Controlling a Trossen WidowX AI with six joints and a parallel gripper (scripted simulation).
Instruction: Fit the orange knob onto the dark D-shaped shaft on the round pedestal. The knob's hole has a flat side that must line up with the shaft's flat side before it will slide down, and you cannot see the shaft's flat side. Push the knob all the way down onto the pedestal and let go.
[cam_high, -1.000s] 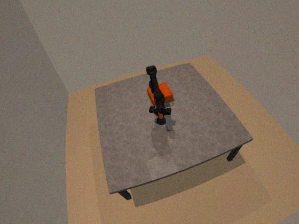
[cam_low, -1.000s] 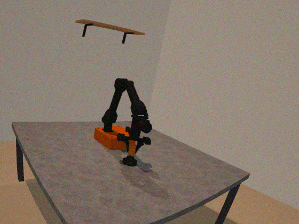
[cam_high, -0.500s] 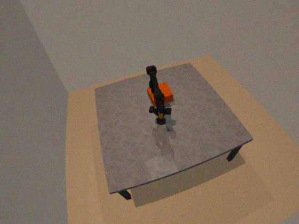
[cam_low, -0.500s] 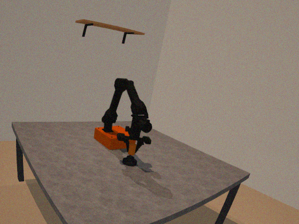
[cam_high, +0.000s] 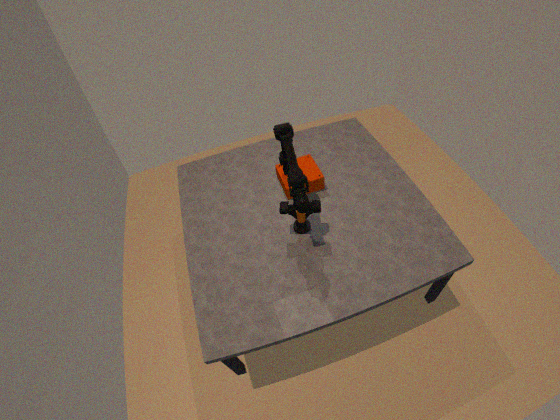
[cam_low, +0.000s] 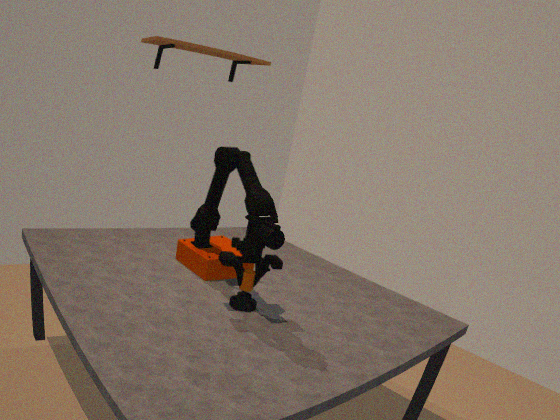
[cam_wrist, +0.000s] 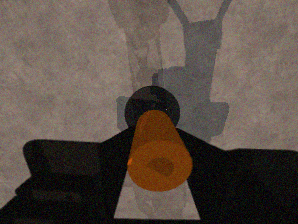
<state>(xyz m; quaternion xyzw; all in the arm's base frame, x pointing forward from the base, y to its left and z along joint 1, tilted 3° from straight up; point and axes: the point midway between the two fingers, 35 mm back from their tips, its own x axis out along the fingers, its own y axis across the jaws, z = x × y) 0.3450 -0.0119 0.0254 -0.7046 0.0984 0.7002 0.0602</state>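
My gripper tip is now 20 mm below the orange knob. From my gripper tip the other things lie so: dark round pedestal 40 mm below.
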